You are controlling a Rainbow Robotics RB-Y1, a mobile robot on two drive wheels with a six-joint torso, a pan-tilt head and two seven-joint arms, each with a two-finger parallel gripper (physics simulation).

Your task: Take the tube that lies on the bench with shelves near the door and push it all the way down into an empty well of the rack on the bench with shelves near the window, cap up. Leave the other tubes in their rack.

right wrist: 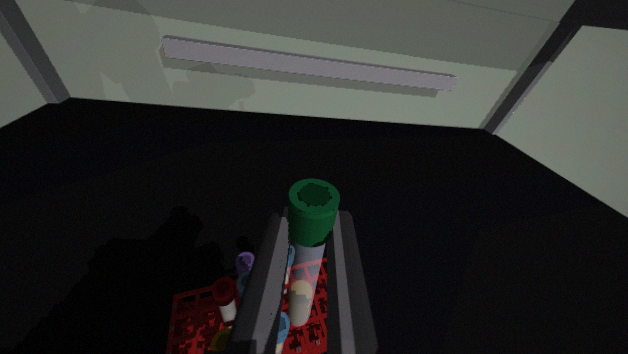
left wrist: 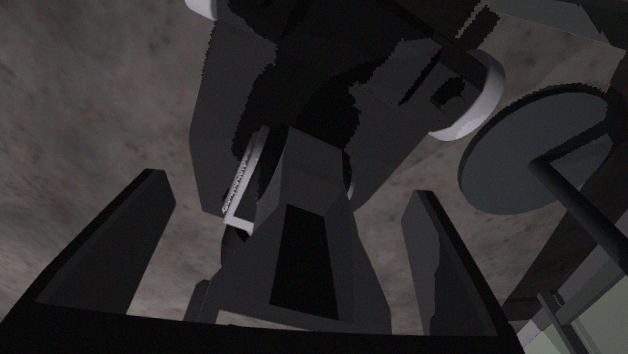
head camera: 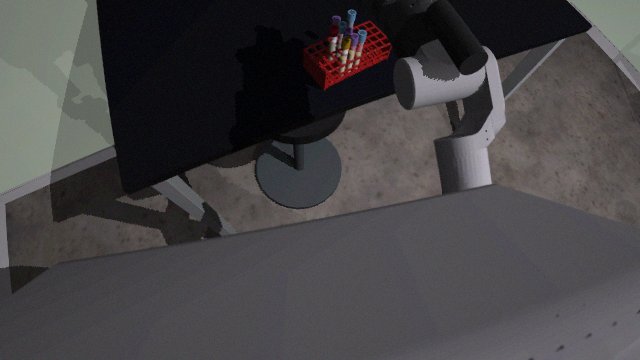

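Where they show: left gripper, fingertip midpoint: (left wrist: 289,196); right gripper, fingertip midpoint: (right wrist: 310,222); robot's base at its link origin: (left wrist: 350,24).
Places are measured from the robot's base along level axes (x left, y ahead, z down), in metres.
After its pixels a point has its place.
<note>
A tube with a green cap (right wrist: 312,215) {x -0.587, y -0.221, z -1.194 m} is held cap up between the fingers of my right gripper (right wrist: 310,222) {x -0.602, y -0.216, z -1.170 m}, which is shut on it. Its lower end shows in front of the red rack (right wrist: 192,320) {x -0.578, y -0.111, z -0.944 m} (head camera: 314,70) {x -0.549, y -0.119, z -0.944 m} in the right wrist view; whether it touches the rack I cannot tell. In the head view the rack stands on the dark bench (head camera: 190,100) {x -0.427, y 0.149, z -0.914 m} and holds several tubes with red, purple, blue and yellow caps, standing upright; the right gripper does not show clearly there. My left gripper (left wrist: 289,196) {x 0.082, y -0.018, z -0.577 m} is open and empty, with the floor and dark robot parts beyond it.
A stool (head camera: 299,175) {x -0.644, y -0.051, z -0.031 m} (left wrist: 505,160) {x -0.595, y -0.078, z -0.030 m} with a round base stands under the bench's front edge. White bench legs (head camera: 185,197) {x -0.249, y 0.176, z -0.704 m} stand at the left. My right arm (head camera: 465,160) {x -0.262, y -0.358, z -1.166 m} reaches over the bench to the right of the rack. A wall with a pale horizontal bar (right wrist: 310,64) {x -1.179, y 0.072, z -1.093 m} lies behind the bench.
</note>
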